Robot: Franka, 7 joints.
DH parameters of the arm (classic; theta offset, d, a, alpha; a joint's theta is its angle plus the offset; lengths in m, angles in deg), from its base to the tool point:
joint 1: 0 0.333 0 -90
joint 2: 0 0 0 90
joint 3: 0 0.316 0.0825 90
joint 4: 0 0 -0.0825 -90
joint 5: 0 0.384 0 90
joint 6: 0 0 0.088 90
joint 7: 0 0.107 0 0
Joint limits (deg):
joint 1: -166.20..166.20
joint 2: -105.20..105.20
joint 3: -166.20..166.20
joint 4: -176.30..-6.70
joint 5: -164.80..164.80
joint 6: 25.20..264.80
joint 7: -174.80..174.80
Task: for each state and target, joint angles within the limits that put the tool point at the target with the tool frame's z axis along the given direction. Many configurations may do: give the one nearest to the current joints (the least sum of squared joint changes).
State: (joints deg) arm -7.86 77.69 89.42 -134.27 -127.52 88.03 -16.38
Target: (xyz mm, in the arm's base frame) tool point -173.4 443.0 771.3 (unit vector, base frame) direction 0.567 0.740 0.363
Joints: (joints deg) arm 16.84 43.38 131.60 -113.89 -143.78 82.64 -16.38
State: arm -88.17 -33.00 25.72 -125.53 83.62 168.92 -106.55
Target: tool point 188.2 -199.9 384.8 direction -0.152 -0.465 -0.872
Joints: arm -84.61 -72.91 51.32 -172.85 32.39 127.33 -106.55
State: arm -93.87 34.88 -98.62 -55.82 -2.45 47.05 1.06
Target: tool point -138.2 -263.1 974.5 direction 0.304 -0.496 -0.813
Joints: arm -65.48 -5.34 -57.97 -34.15 35.16 53.16 1.06
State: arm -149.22 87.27 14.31 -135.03 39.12 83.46 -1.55
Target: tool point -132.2 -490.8 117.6 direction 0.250 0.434 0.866
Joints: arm -158.48 94.39 52.07 -88.01 47.25 39.33 -1.55
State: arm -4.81 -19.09 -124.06 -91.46 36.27 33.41 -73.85
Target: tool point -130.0 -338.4 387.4 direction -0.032 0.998 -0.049
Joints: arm 3.62 -10.41 -104.76 -123.92 -21.71 39.14 -73.85
